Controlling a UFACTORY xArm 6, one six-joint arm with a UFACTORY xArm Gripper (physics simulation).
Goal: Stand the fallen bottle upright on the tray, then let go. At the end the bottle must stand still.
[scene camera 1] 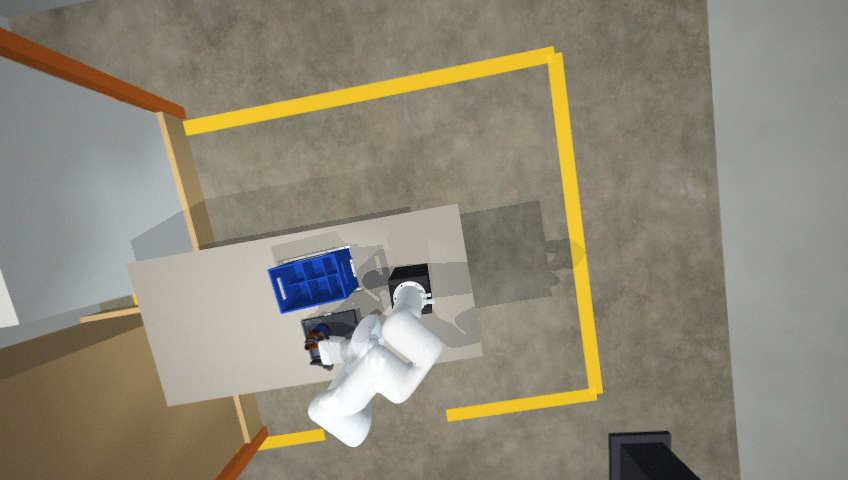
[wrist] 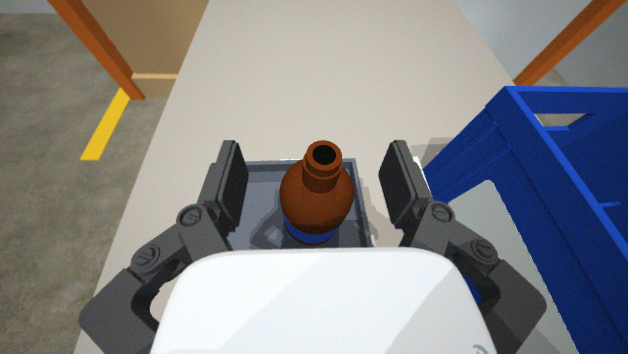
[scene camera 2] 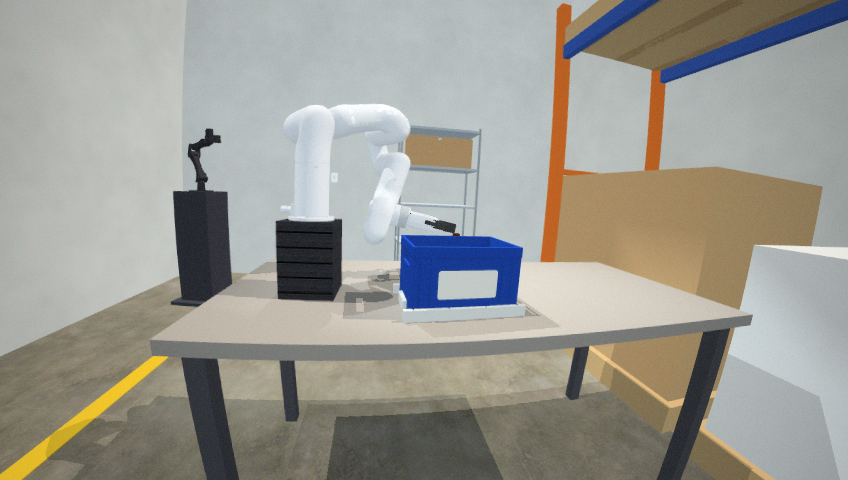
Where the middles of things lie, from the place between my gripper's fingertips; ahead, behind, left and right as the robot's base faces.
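The brown bottle (wrist: 316,193) is 2 cm ahead of my hand, 1 cm to the right of it and 10 cm below it, and going by their middles, it's the nearest to my hand of the things named here. Counted from my hand as well, there's a dark grey tray (scene camera 1: 343,324) 3 cm behind, 1 cm to the left and 17 cm below, and a blue divided crate (scene camera 2: 436,271) 2 cm behind, 28 cm to the right and 9 cm below. The white fixture (scene camera 2: 497,311) is 1 cm behind my hand, 37 cm to the right of it and 16 cm below it, which makes it the farthest from my hand of the things named here, going by their middles.
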